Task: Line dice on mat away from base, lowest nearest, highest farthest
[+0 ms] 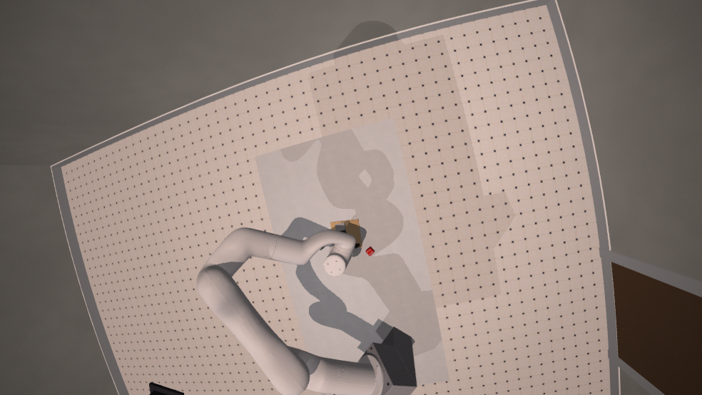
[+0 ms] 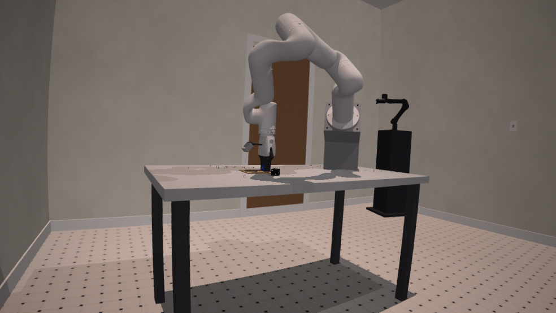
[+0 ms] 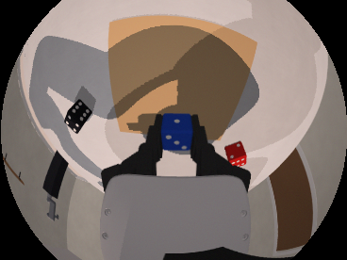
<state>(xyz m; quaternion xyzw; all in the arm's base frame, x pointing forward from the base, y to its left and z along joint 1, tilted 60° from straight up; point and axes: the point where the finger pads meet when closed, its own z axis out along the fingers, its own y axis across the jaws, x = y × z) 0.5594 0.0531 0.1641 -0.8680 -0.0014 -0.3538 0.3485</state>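
My hand is 10 mm above the blue die. From my hand the other things lie so: black die: 130 mm to the left, 20 mm behind, 10 mm below; tan mat: 40 mm ahead, 20 mm below, 10 mm to the left; red die: 110 mm to the right, 20 mm behind, 10 mm below.
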